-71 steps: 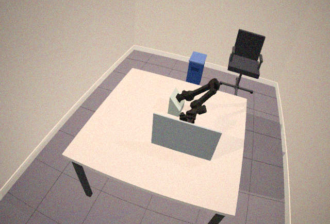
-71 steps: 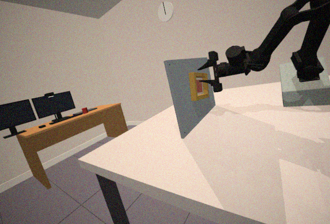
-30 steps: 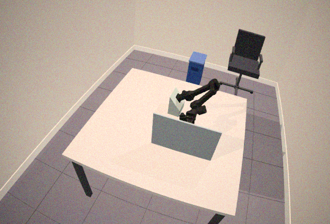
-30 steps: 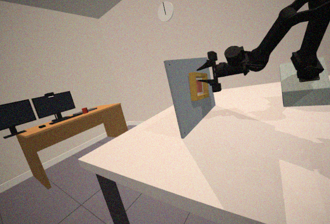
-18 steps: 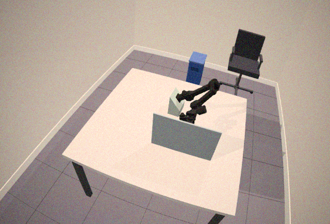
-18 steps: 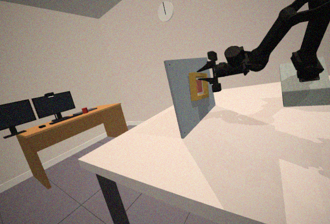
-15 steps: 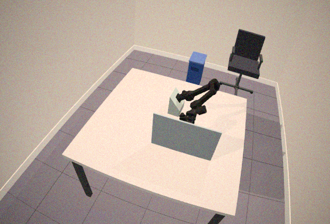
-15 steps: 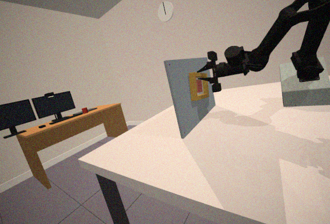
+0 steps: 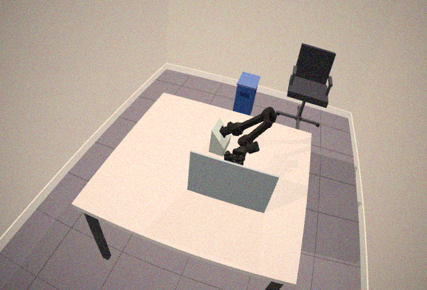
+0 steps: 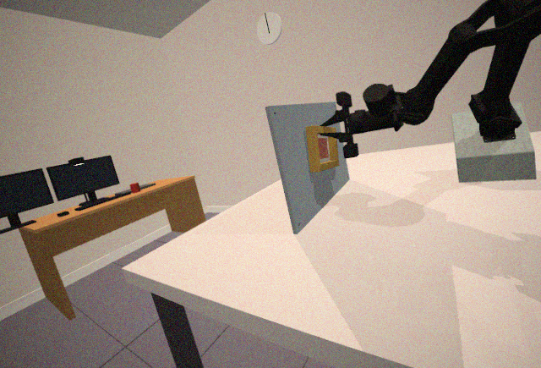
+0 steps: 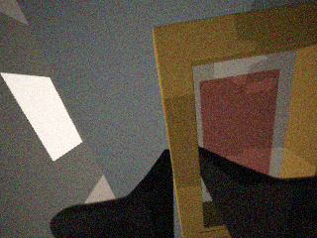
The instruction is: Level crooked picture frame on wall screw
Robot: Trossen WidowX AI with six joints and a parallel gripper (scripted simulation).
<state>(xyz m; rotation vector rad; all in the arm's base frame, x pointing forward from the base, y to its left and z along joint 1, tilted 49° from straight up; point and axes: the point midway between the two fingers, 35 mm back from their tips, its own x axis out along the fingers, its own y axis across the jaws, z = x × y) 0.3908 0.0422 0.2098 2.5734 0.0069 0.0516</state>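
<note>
Now: gripper tip 5 cm above the picture frame and 1 cm to the right of it. Also, from my gripper tip: grey wall panel: 7 cm below, 1 cm to the right, 1 cm ahead.
</note>
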